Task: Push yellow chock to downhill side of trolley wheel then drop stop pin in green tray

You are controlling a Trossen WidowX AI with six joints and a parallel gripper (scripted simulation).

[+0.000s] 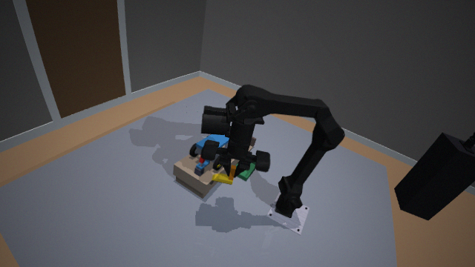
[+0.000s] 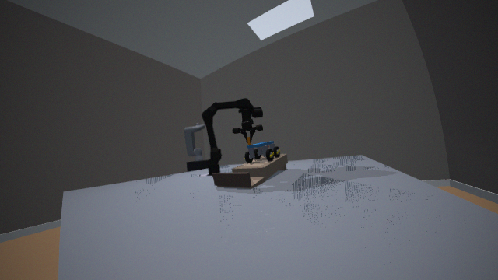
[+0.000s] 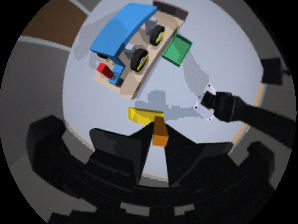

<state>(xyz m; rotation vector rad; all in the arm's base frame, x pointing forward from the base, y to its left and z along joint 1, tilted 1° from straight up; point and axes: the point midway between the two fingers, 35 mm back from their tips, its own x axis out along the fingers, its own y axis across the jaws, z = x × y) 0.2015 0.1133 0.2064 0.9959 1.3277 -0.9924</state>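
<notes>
Right now my gripper tip is 2 cm short of the yellow chock and 1 cm above it. From my gripper tip the other things lie so: tan ramp 15 cm to the right, 13 cm below, 13 cm ahead; then blue trolley 14 cm to the right, 13 cm ahead, 6 cm below; then red-headed stop pin 13 cm ahead, 5 cm below, 4 cm to the right.
</notes>
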